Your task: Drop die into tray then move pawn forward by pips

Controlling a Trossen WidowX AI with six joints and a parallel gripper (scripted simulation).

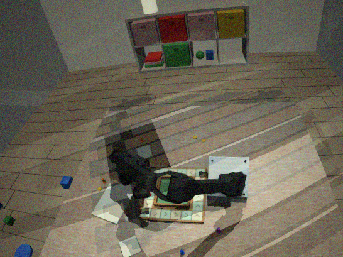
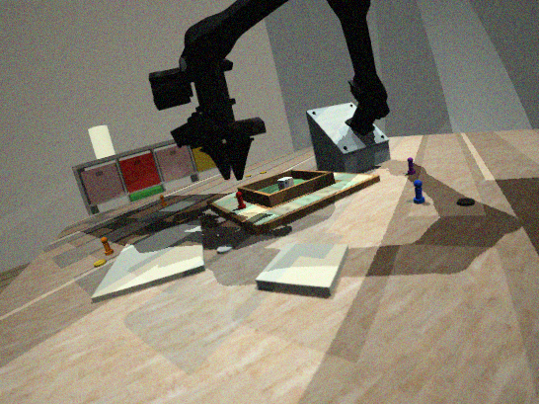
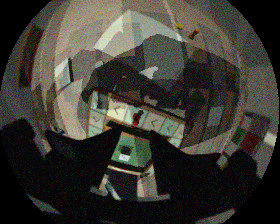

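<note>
Right now the red pawn is 40 mm below my gripper tip. Also, from my gripper tip: grey-white die 110 mm behind, 40 mm below, 10 mm to the left; then blue pawn 270 mm to the left, 150 mm behind, 50 mm below; then white disc 110 mm to the left, 90 mm ahead, 70 mm below.
</note>
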